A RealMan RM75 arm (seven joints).
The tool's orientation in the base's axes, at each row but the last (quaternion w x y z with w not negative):
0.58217, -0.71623, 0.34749, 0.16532
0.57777, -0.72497, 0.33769, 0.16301
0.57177, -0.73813, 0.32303, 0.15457
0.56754, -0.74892, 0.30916, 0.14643
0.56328, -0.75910, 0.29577, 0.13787
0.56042, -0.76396, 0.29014, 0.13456
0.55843, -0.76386, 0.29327, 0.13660
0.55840, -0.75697, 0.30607, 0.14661
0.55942, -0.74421, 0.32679, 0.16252
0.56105, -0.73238, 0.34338, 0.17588
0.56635, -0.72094, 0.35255, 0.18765
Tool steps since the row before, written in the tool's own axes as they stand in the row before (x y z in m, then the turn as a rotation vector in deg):
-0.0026, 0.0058, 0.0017, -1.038, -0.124, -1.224
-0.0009, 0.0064, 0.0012, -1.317, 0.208, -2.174
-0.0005, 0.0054, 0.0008, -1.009, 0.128, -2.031
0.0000, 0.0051, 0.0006, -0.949, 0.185, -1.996
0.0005, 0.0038, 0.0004, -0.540, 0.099, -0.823
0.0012, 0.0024, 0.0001, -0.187, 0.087, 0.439
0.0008, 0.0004, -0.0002, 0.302, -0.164, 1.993
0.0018, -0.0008, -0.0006, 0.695, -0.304, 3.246
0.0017, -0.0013, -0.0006, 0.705, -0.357, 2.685
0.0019, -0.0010, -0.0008, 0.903, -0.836, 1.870
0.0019, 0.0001, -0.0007, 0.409, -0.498, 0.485
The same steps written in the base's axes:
-0.0055, 0.0019, -0.0030, -0.850, -0.835, 1.082
-0.0048, 0.0007, -0.0044, -1.422, -1.685, 1.281
-0.0038, 0.0002, -0.0040, -1.121, -1.632, 1.114
-0.0031, -0.0003, -0.0041, -1.106, -1.626, 1.025
-0.0019, -0.0005, -0.0033, -0.587, -0.631, 0.486
-0.0005, -0.0007, -0.0025, -0.148, 0.447, -0.116
0.0004, -0.0005, -0.0007, 0.574, 1.804, -0.711
0.0018, -0.0009, -0.0002, 1.115, 2.885, -1.244
0.0020, -0.0009, 0.0001, 1.088, 2.363, -1.032
0.0019, -0.0012, -0.0003, 1.458, 1.599, -0.572
0.0011, -0.0012, -0.0011, 0.700, 0.394, -0.073

